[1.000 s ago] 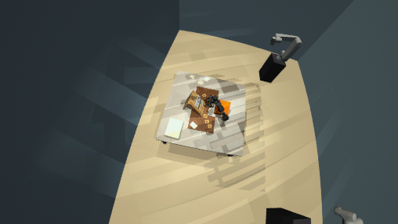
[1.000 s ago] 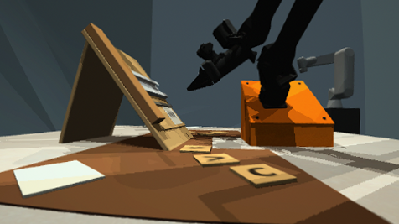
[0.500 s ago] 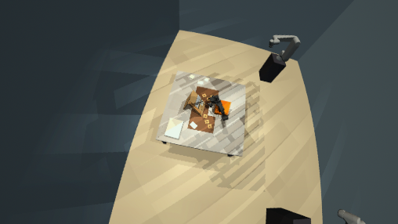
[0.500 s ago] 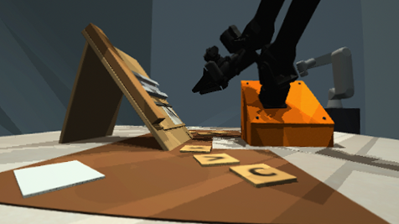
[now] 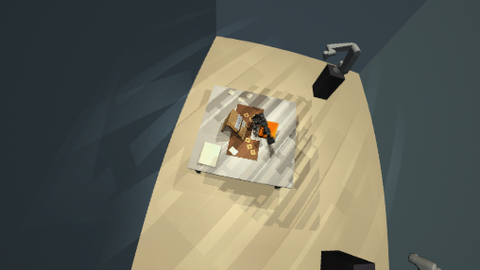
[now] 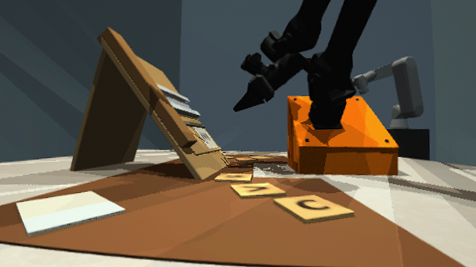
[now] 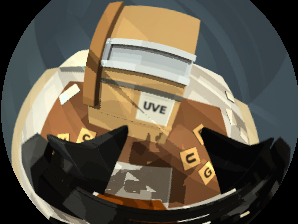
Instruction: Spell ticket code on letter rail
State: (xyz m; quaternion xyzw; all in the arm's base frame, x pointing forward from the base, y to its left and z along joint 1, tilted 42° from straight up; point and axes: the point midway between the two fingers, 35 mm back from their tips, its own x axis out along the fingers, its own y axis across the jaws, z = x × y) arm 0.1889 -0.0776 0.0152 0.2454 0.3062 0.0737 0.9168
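My gripper tip is now 150 mm above the u tile, 130 mm to the left of it and 30 mm past it. Round my gripper tip: tan tile marked v 270 mm to the left, 150 mm below, 40 mm behind; brown mat 150 mm below, 40 mm to the left, 10 mm behind; e tile 180 mm to the right, 150 mm below, 50 mm ahead.
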